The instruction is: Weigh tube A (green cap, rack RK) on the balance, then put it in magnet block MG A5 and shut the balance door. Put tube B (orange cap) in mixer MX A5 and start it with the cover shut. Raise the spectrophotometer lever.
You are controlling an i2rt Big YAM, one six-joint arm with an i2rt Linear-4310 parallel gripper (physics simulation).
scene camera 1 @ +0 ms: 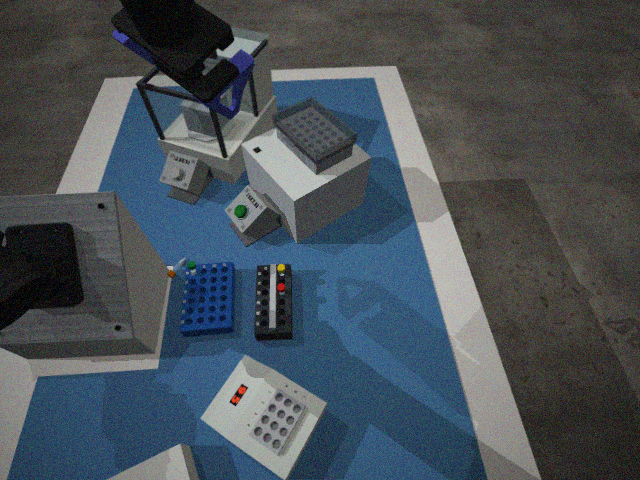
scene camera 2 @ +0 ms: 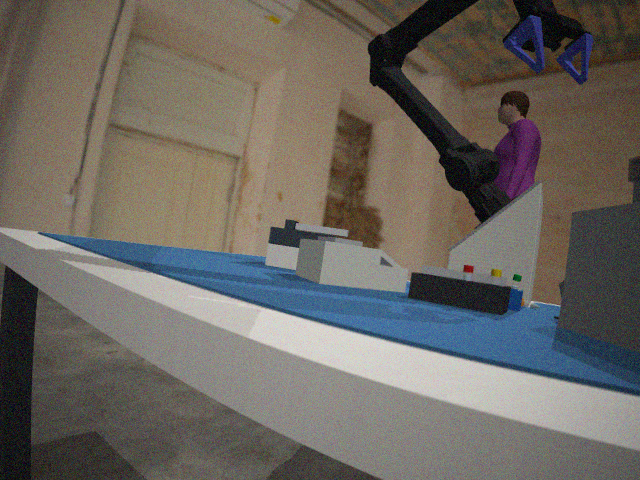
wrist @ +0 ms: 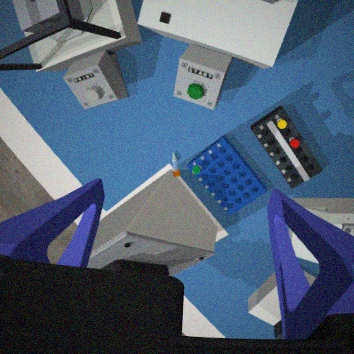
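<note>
Tube A, green-capped [scene camera 1: 191,265] [scene camera 2: 516,277] [wrist: 196,170], stands in a corner of the blue rack [scene camera 1: 207,330] [scene camera 2: 515,300] [wrist: 235,207]. Tube B, orange-capped [scene camera 1: 171,273] [wrist: 176,173], lies outside the rack near the arm's base. The black magnet block [scene camera 1: 273,333] [scene camera 2: 454,294] [wrist: 288,150] holds yellow- and red-capped tubes. The balance [scene camera 1: 227,167] [wrist: 131,30] has a dark-framed shield; its door state is unclear. The mixer [scene camera 1: 330,198] [scene camera 2: 599,268] [wrist: 220,30] has its smoky cover [scene camera 1: 316,129] down over the block. My gripper [scene camera 1: 178,77] [scene camera 2: 560,76] [wrist: 185,192] is open and empty, high above the table.
A PRINT box [scene camera 1: 183,170] [wrist: 95,82] and a green-button START box [scene camera 1: 251,209] [wrist: 200,77] stand before the balance and mixer. A white 12-well device [scene camera 1: 222,413] [scene camera 2: 356,266] has a red display. Another white device [scene camera 1: 160,465] [scene camera 2: 281,255], possibly the spectrophotometer, is partly seen.
</note>
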